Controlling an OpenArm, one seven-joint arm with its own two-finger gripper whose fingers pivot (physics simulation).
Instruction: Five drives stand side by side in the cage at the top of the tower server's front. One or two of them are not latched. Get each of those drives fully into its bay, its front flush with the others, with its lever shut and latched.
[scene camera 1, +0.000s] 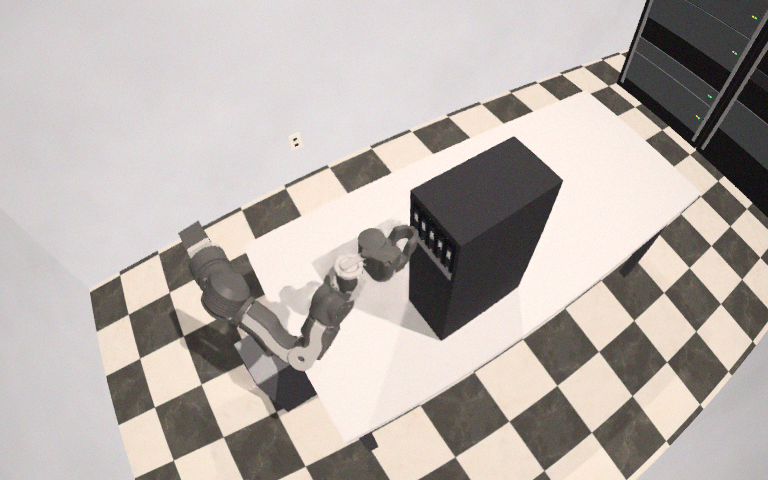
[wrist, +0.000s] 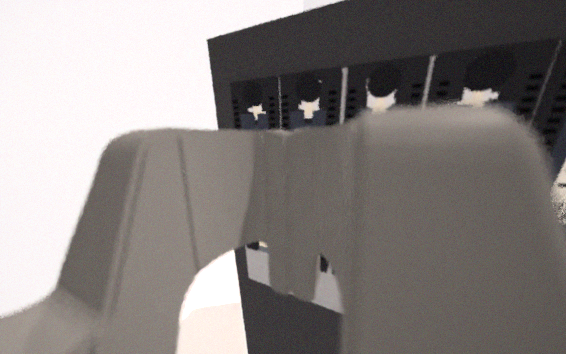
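The black tower server (scene camera 1: 487, 192) (wrist: 295, 320) has five drives side by side in its top front cage. In the wrist view, the leftmost drive (wrist: 255, 121), second drive (wrist: 308, 120), third drive (wrist: 382, 102) and fourth drive (wrist: 479, 95) show pale latch parts below dark round spots. The rightmost drive (wrist: 559, 120) is cut off by the picture's edge, with a pale, grainy patch low on it. My gripper (scene camera 1: 416, 232) (wrist: 299, 209) is shut and empty, in front of the cage's left part. Its fingers hide the drives' lower parts. I cannot tell which levers are unlatched or whether all fronts are flush.
The server stands on a white table (scene camera 1: 611, 147). A pale strip (scene camera 1: 434, 258) (wrist: 257, 265) runs below the drives. My arm (scene camera 1: 331, 305) reaches over the table's left part. Dark server racks (scene camera 1: 673, 62) stand at the far right, and a wall outlet (scene camera 1: 295, 140) is behind.
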